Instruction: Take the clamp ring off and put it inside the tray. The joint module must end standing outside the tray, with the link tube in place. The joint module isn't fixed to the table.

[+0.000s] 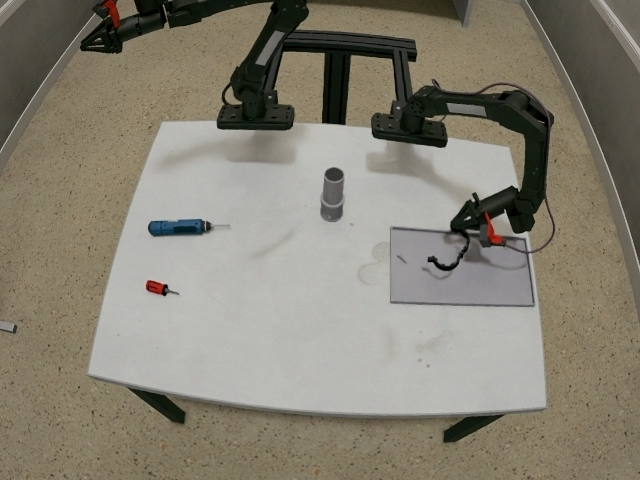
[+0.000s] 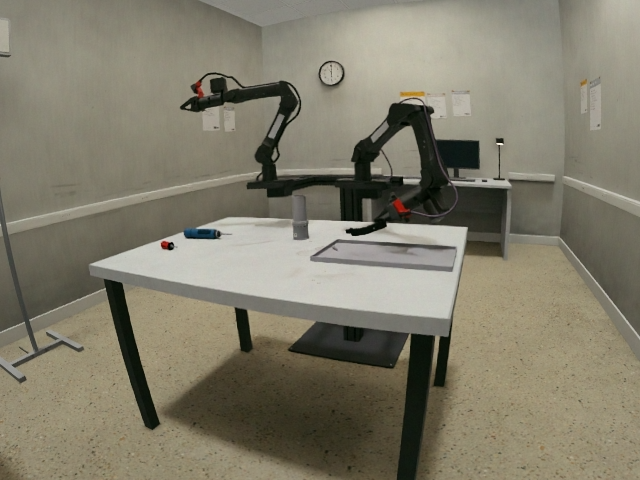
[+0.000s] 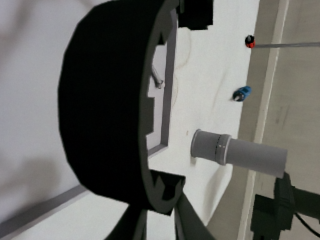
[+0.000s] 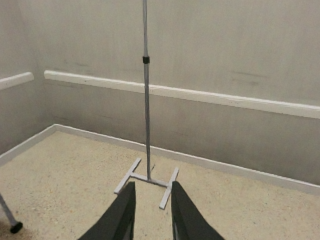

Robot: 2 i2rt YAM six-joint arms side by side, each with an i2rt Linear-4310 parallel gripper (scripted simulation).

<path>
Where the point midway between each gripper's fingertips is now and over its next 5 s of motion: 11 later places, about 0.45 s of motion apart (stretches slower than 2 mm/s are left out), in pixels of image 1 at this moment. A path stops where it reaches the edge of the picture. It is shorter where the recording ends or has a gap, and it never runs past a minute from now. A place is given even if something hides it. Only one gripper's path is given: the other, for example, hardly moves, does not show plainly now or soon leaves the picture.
My left gripper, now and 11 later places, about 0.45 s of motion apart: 451, 225; 449, 227; 448, 230; 448, 232; 448, 234; 447, 235; 446, 235; 447, 236; 446, 237; 446, 237; 447, 238; 446, 239
</path>
